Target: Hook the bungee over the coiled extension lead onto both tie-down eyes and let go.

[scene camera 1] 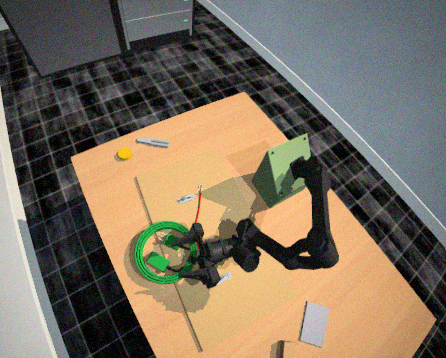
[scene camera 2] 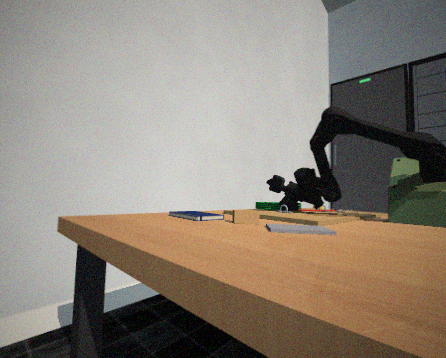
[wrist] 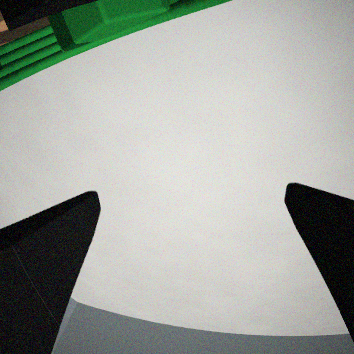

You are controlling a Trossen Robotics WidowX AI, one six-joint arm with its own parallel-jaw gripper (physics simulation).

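Pixels of known places: gripper, fingertip midpoint: point(scene camera 1: 174, 260) point(wrist: 193, 196); arm's base, origin of the base link: point(scene camera 1: 298, 167) point(scene camera 2: 436, 175).
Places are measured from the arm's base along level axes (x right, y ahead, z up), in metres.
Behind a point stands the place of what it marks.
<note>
The coiled green extension lead point(scene camera 1: 140, 250) {y 0.583, x 0.060, z -0.108 m} point(scene camera 2: 267, 205) {y 0.513, x -0.080, z -0.117 m} point(wrist: 30, 56) {y 0.562, x 0.078, z -0.118 m} lies at the board's left edge, with green blocks inside its ring. The red bungee point(scene camera 1: 198, 207) point(scene camera 2: 327, 210) {y 0.333, x 0.106, z -0.130 m} runs beside the coil's right side; one end hook lies near the far tie-down eye point(scene camera 1: 186, 199) {y 0.367, x 0.144, z -0.131 m}, apart from it. Its other end is hidden under the arm. The near tie-down eye point(scene camera 1: 225, 278) {y 0.401, x -0.155, z -0.131 m} point(scene camera 2: 284, 208) is partly hidden by the gripper in scene camera 1. My gripper point(scene camera 1: 174, 256) {y 0.508, x -0.034, z -0.029 m} point(scene camera 2: 279, 194) point(wrist: 193, 196) {y 0.508, x -0.034, z -0.029 m} is open and empty, tilted, its fingers reaching out above the coil.
A wooden board point(scene camera 1: 215, 320) {y 0.495, x -0.238, z -0.134 m} lies under these things. A green angled stand point(scene camera 1: 282, 170) {y 0.070, x 0.018, z 0.012 m} point(scene camera 2: 415, 205) {y 0.051, x -0.051, z -0.091 m} is beside the arm base. A grey slab point(scene camera 1: 315, 324) {y 0.241, x -0.442, z -0.140 m} point(scene camera 2: 300, 229) {y 0.224, x -0.467, z -0.140 m}, wooden block point(scene camera 2: 245, 216) {y 0.363, x -0.450, z -0.129 m}, blue book point(scene camera 2: 195, 215) {y 0.476, x -0.505, z -0.134 m}, yellow disc point(scene camera 1: 124, 153) {y 0.480, x 0.436, z -0.127 m} and grey tool point(scene camera 1: 153, 143) {y 0.359, x 0.430, z -0.135 m} lie around.
</note>
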